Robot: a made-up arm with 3 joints. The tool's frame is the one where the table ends.
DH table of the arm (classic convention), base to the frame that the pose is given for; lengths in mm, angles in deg. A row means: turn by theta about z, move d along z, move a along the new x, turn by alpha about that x. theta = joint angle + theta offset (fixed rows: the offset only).
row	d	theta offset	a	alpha
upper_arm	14	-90	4	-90
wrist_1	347	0	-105	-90
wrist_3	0	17.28	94.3	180
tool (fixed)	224	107.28	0	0
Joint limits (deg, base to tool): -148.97..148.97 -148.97..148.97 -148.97..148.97
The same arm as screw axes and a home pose.
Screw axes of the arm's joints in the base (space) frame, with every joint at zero. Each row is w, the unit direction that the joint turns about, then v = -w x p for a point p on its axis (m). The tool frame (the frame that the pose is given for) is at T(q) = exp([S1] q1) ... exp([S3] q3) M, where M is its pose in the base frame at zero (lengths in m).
S1 = (0, 0, 1, 0, 0, 0)
S2 = (1, 0, 0, 0, 0.014, 0.004)
S3 = (0, 0, -1, -0.101, 0.347, 0)
M: xyz 0.319 0.011 0.238 (m) rpy 0 0 0 (rad, as in URDF)
Joint limits (rad, base to tool): -2.6..2.6 -2.6..2.6 -2.6..2.6

